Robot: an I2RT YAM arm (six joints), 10 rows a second.
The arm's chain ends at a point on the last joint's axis. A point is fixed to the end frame.
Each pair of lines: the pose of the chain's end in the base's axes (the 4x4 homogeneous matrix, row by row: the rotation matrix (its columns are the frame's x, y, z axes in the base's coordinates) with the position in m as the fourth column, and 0 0 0 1 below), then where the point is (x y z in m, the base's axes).
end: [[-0.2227 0.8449 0.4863 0.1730], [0.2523 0.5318 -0.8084 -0.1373], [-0.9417 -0.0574 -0.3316 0.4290], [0 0 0 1]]
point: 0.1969 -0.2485 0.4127
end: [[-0.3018 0.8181 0.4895 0.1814], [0.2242 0.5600 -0.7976 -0.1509], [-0.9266 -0.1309 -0.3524 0.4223], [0 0 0 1]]
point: 0.2081 -0.2616 0.4062
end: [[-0.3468 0.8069 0.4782 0.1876], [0.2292 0.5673 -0.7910 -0.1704], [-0.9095 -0.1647 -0.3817 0.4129], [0 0 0 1]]
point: 0.2143 -0.2807 0.3947
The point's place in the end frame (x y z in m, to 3 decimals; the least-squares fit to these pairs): -0.018 -0.038 0.107
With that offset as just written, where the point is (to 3 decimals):
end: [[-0.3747 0.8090 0.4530 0.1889], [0.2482 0.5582 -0.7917 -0.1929], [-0.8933 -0.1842 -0.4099 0.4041], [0 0 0 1]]
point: 0.213 -0.303 0.383
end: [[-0.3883 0.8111 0.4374 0.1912], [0.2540 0.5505 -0.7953 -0.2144], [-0.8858 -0.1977 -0.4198 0.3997], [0 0 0 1]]
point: 0.214 -0.325 0.378
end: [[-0.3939 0.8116 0.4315 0.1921], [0.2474 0.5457 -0.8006 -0.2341], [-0.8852 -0.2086 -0.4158 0.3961], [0 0 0 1]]
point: 0.215 -0.345 0.375
